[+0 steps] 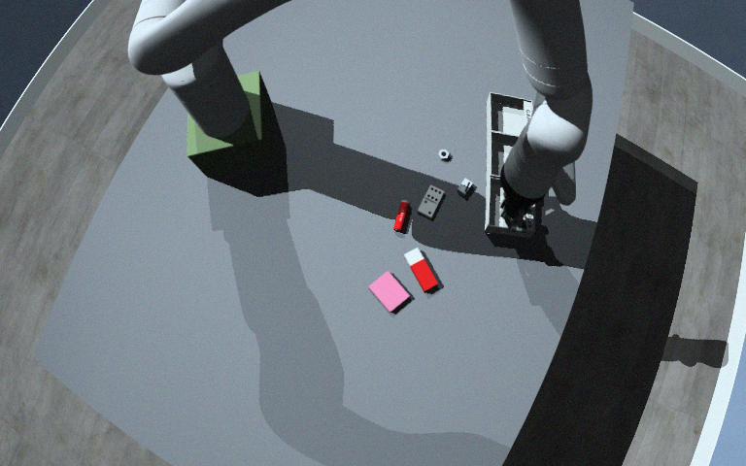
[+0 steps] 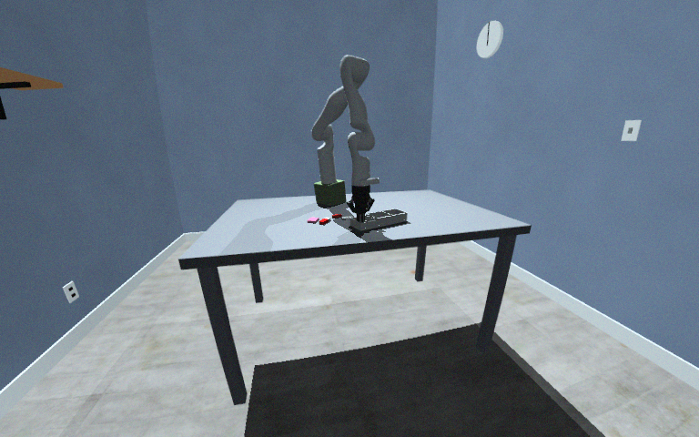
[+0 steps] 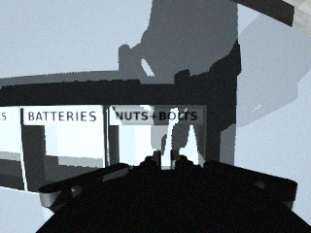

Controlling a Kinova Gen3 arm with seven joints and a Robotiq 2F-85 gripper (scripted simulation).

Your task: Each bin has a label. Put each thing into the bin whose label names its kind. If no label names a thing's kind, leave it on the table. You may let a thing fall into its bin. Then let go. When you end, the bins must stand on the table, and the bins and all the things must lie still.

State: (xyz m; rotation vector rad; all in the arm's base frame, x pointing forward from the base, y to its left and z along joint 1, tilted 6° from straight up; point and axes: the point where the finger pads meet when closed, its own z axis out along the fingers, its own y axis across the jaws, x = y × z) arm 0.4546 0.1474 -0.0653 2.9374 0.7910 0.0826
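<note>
The bin row is 9 cm to the left of my hand, 4 cm behind it and 2 cm below it. From my hand the other things lie so: white domino: 11 cm behind, 5 cm to the right, 3 cm below; then red-and-white eraser: 15 cm to the right, 7 cm behind, 3 cm below; then nut: 14 cm behind, 3 cm to the left, 3 cm below.
</note>
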